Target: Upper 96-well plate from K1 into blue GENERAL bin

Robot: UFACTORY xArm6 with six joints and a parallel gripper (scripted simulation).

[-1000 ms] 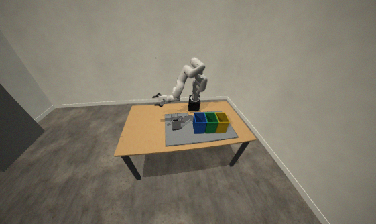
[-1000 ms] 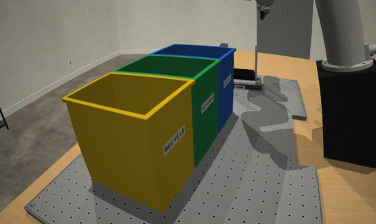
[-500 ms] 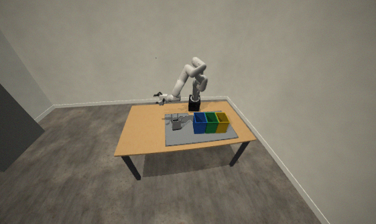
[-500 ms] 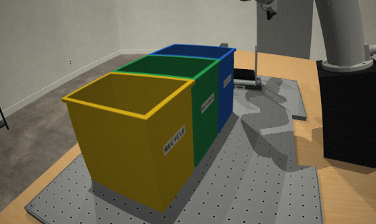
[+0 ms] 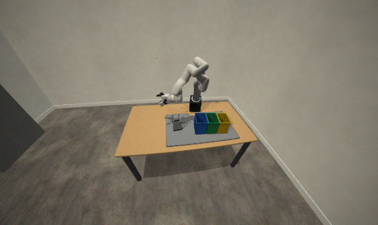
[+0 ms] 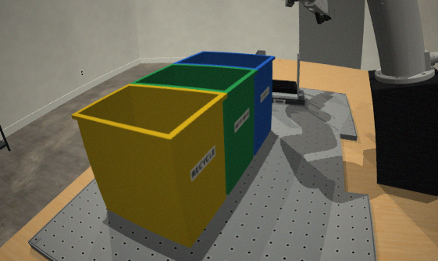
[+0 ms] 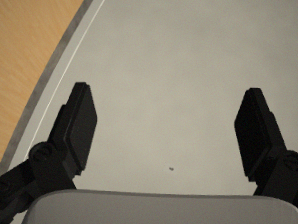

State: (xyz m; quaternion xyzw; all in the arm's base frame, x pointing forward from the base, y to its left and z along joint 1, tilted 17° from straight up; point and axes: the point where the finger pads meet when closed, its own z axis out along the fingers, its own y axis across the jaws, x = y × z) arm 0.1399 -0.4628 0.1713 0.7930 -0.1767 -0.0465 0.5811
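My gripper is now 27 cm above the black 96-well plate, 20 cm to the right of it and 14 cm short of it. Round my hand: blue bin 47 cm to the left, 22 cm below, 19 cm ahead; pale plate 28 cm below, 20 cm to the left, 14 cm ahead; green bin 60 cm to the left, 22 cm below, 20 cm ahead.
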